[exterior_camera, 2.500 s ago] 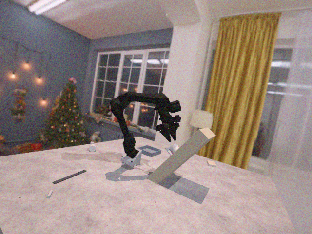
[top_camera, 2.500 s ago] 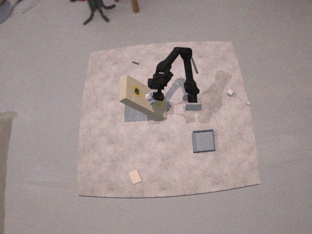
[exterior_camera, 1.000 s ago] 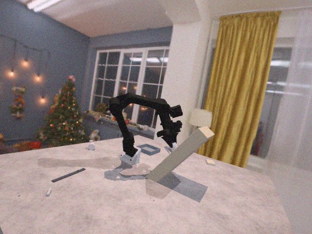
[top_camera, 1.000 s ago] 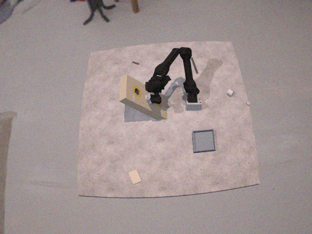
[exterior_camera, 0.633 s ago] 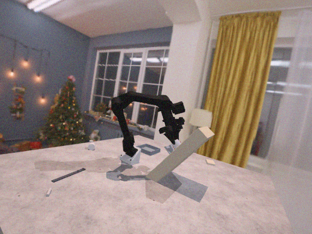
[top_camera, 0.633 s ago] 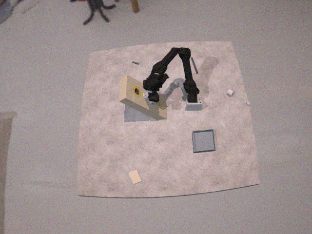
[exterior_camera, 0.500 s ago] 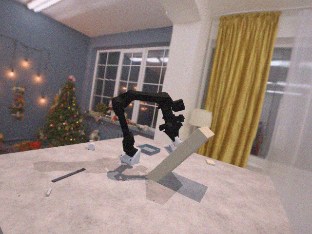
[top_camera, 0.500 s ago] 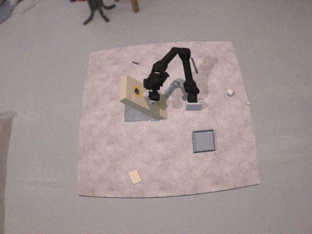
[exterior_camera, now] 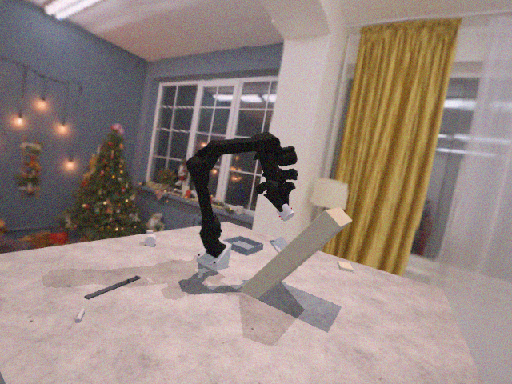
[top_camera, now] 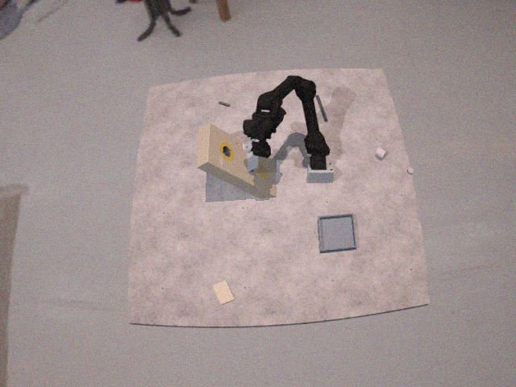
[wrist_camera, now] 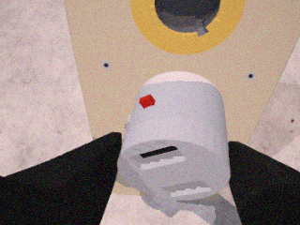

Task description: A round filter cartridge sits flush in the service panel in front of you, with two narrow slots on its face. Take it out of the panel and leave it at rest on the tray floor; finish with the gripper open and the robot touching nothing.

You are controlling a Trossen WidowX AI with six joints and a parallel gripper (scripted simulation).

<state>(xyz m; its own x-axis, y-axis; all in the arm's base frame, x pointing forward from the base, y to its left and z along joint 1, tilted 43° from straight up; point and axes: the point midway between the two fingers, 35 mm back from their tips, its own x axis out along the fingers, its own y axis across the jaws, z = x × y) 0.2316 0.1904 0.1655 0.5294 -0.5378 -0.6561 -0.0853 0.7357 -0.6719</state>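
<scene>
The grey tray lies 33 cm behind my gripper tip, 25 cm to the left of it and 27 cm below it. Round my gripper tip: round filter cartridge: right at my gripper tip; service panel: 7 cm ahead, 12 cm below.
</scene>
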